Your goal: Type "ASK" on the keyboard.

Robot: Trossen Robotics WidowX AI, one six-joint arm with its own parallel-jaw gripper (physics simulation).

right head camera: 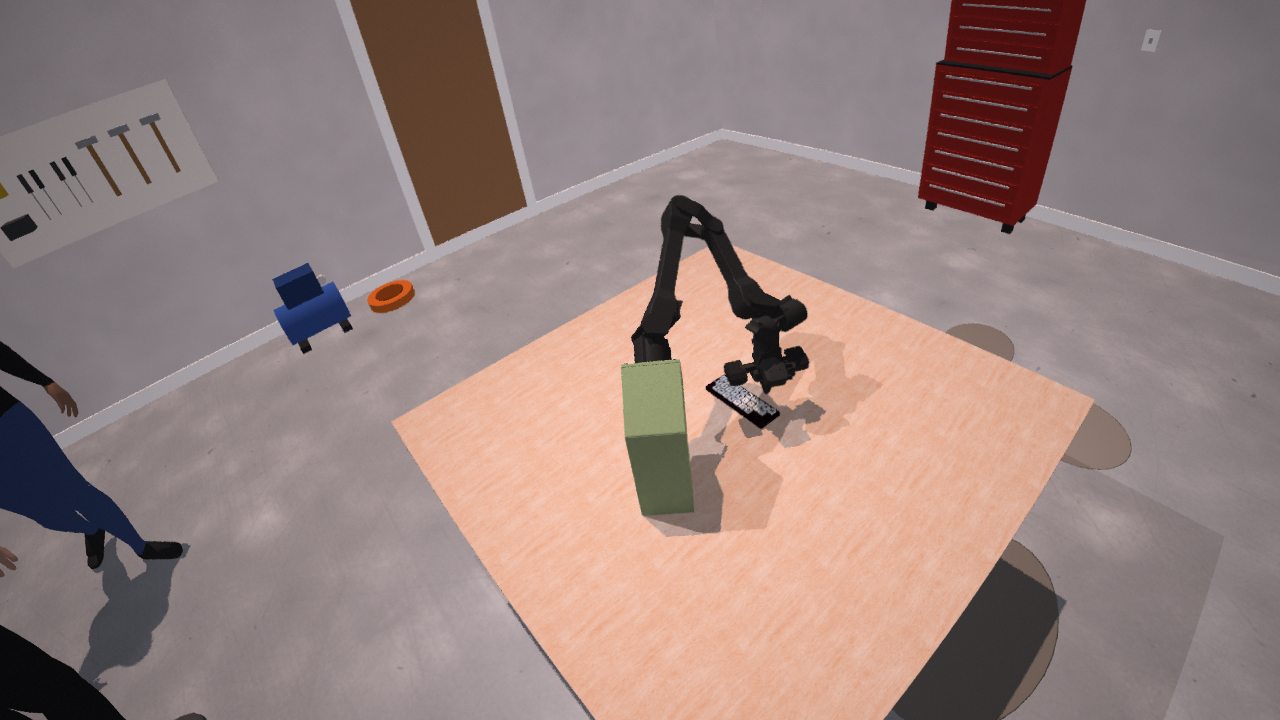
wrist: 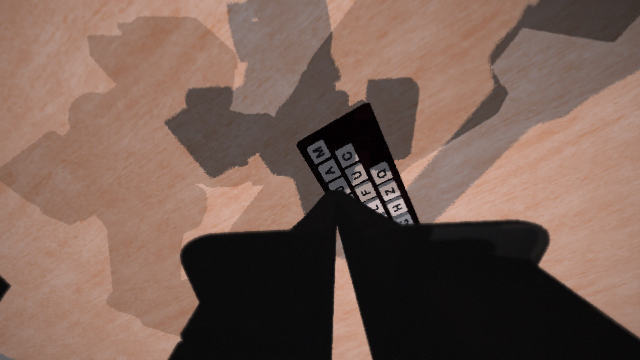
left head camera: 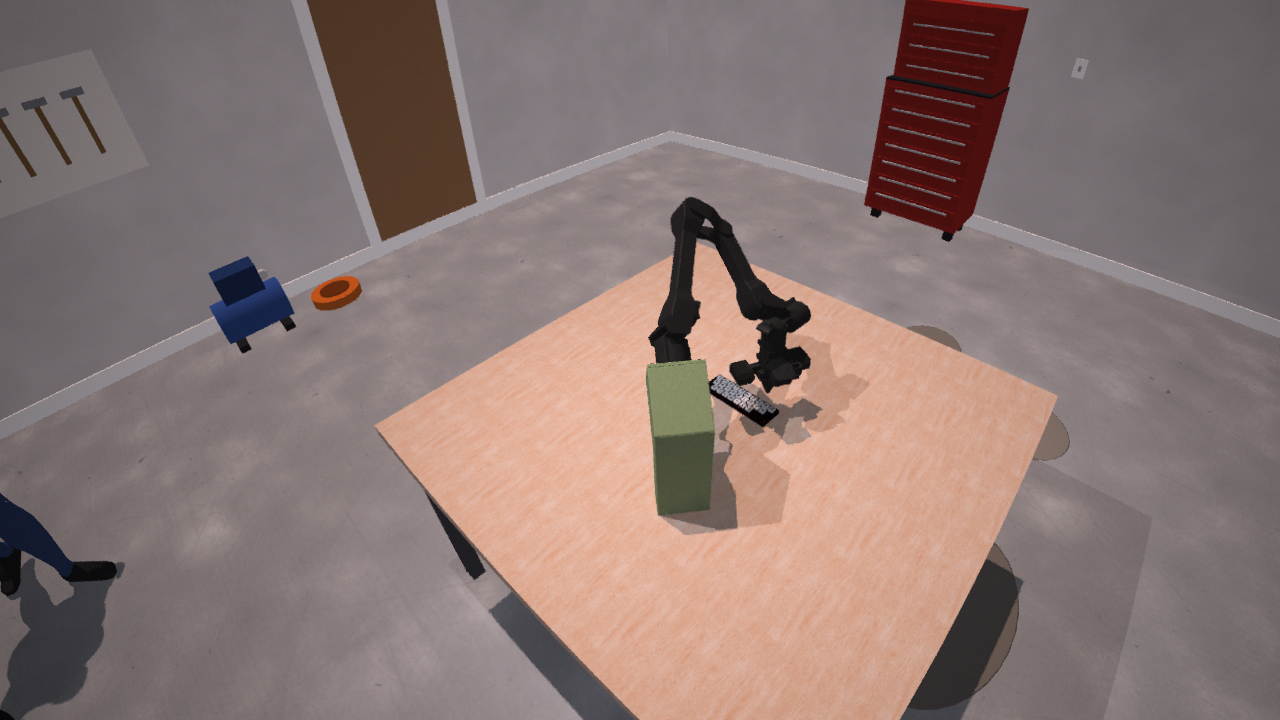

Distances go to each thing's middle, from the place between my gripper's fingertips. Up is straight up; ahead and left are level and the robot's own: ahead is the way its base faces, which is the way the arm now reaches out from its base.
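Labels:
The black keyboard (right head camera: 748, 405) is 4 cm behind my hand, and it's 5 cm below my hand and 6 cm to the left of it.

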